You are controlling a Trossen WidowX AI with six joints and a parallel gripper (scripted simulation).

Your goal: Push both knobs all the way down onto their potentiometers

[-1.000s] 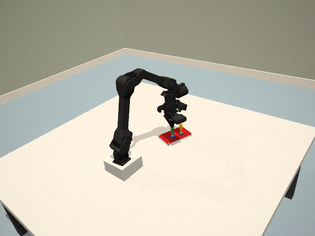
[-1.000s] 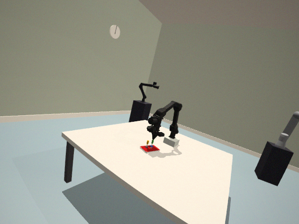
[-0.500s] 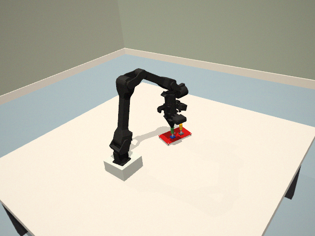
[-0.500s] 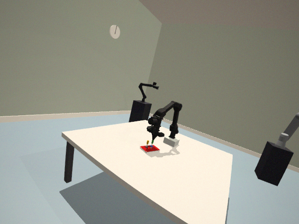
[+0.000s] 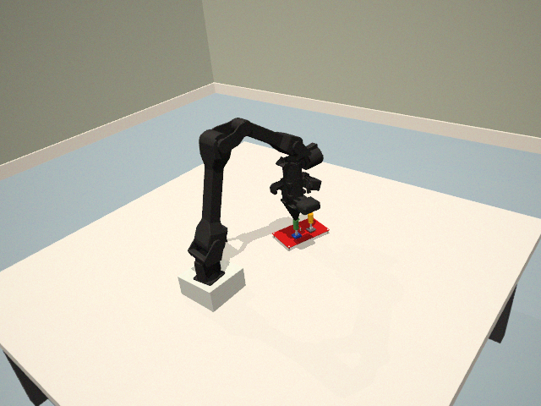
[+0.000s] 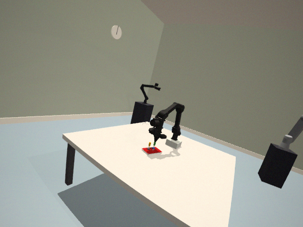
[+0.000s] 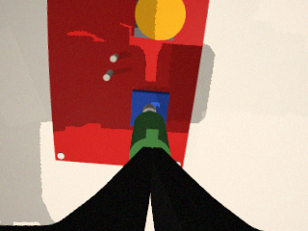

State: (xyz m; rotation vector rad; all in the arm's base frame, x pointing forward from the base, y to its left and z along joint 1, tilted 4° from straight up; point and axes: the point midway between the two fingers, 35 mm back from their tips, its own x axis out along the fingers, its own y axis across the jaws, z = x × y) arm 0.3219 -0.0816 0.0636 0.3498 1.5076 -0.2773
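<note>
The green knob lies 1 cm below my gripper tip. Also, from my gripper tip: orange knob 5 cm ahead, 2 cm to the right, 2 cm below.
</note>
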